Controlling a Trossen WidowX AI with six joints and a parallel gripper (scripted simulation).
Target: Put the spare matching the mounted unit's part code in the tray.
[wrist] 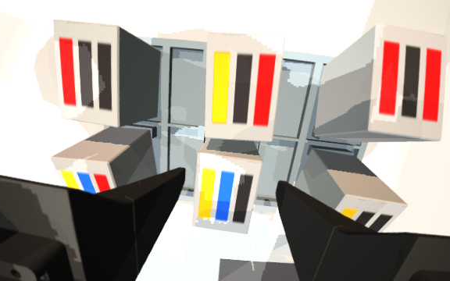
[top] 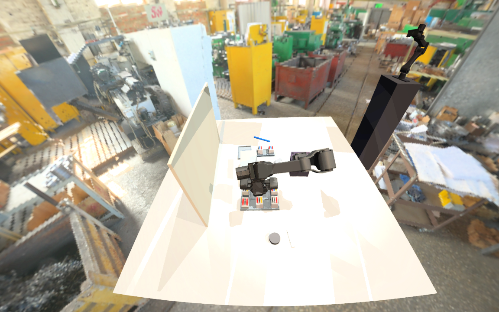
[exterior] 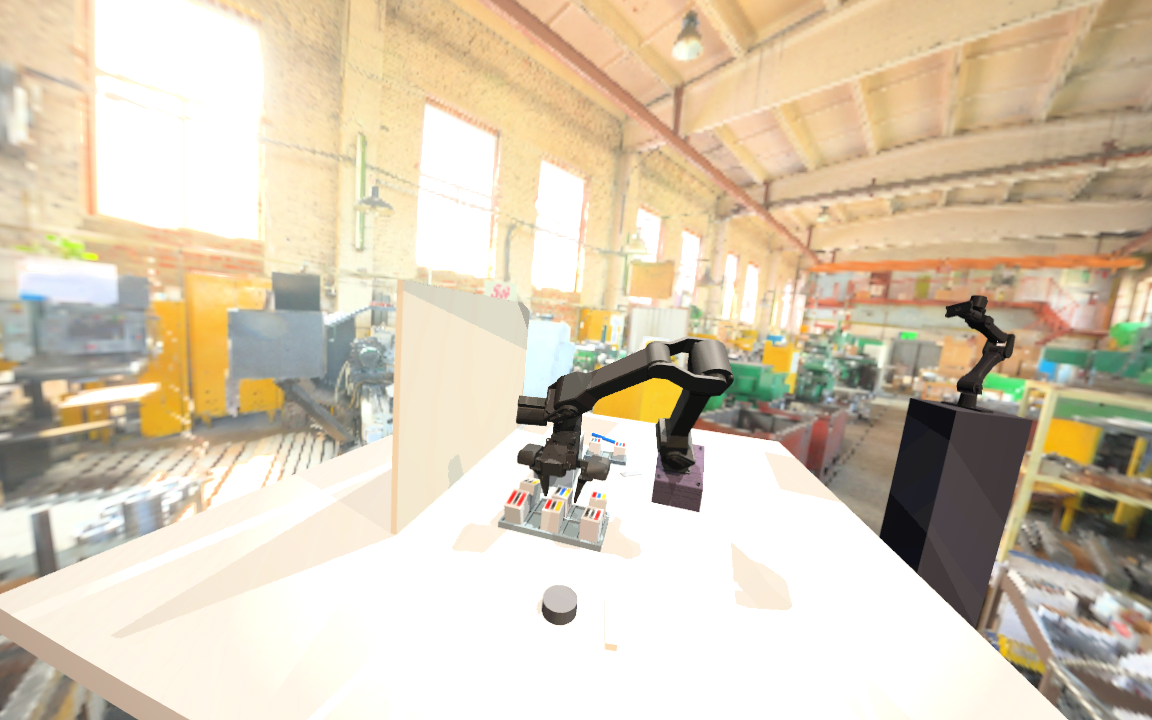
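Right now my gripper tip is 10 mm below the beige spare block. Also, from my gripper tip: mounted unit (180 mm to the right, 50 mm ahead, 20 mm above); then holder (340 mm to the right, 50 mm behind, 30 mm below); then dark puck (230 mm to the left, 70 mm behind, 30 mm below).
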